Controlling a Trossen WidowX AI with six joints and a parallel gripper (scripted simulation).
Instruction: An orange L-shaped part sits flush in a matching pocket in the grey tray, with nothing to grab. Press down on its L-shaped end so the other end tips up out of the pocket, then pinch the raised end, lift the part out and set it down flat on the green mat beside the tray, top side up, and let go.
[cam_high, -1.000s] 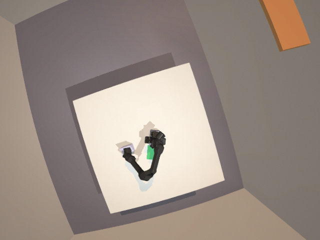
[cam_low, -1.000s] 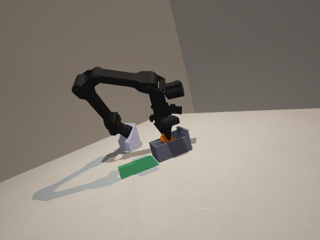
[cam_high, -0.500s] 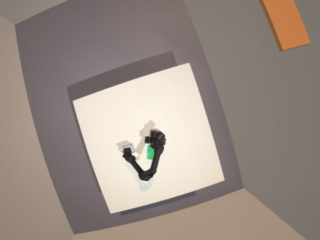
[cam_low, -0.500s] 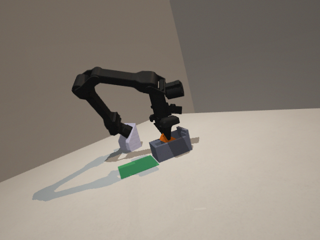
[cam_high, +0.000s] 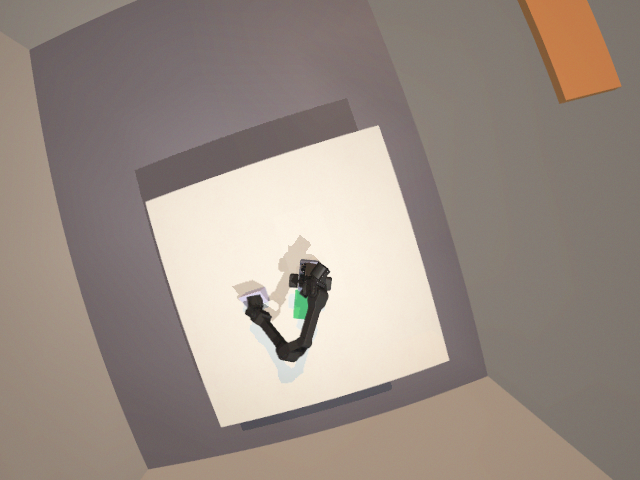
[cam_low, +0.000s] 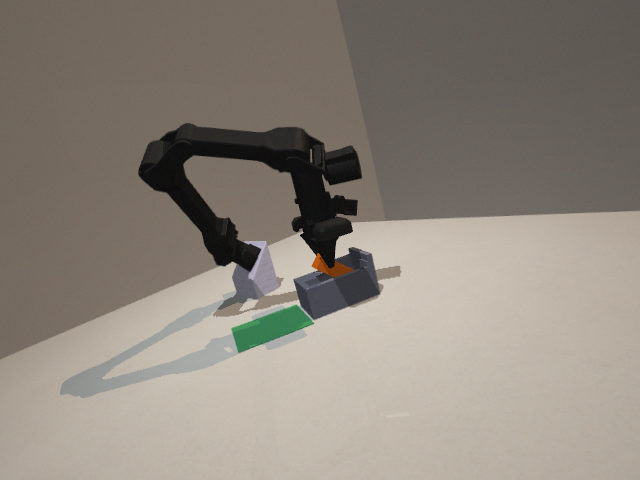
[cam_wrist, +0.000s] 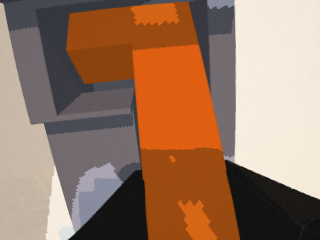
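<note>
Right now the green mat is 140 mm to the right of my gripper tip, 100 mm below it and 50 mm behind it. Round my gripper tip: orange L-shaped part: 30 mm to the left, 30 mm below, 10 mm behind.
</note>
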